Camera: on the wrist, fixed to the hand. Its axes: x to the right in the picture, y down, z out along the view.
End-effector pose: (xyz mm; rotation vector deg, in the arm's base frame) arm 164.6 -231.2 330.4 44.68 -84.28 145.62
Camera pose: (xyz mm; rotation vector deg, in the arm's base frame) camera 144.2 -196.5 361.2 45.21 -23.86 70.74
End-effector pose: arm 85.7 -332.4 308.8 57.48 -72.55 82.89
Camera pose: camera 114.2 -303.8 339.4 61.29 -1.69 15.16
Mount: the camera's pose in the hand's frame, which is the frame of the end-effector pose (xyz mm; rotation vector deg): 26.7 -35.5 -24.3 -6.95 23.71 -89.80
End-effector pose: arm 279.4 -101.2 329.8 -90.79 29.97 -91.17
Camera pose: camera 250.3 -107.1 370.8 75.84 29.56 129.34
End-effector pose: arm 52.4 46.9 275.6 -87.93 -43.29 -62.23
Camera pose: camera 25.1 29.9 314.7 -28.44 -94.01 -141.30
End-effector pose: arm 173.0 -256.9 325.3 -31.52 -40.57 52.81
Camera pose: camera 220.6 -254.8 342.4 -8.07 -33.45 -39.18
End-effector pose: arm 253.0 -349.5 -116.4 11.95 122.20 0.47
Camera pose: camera 213.4 -378.6 -128.7 -94.12 121.60 -43.81
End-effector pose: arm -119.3 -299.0 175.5 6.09 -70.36 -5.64
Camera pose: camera -88.1 -337.0 187.6 52.56 -27.18 -81.68
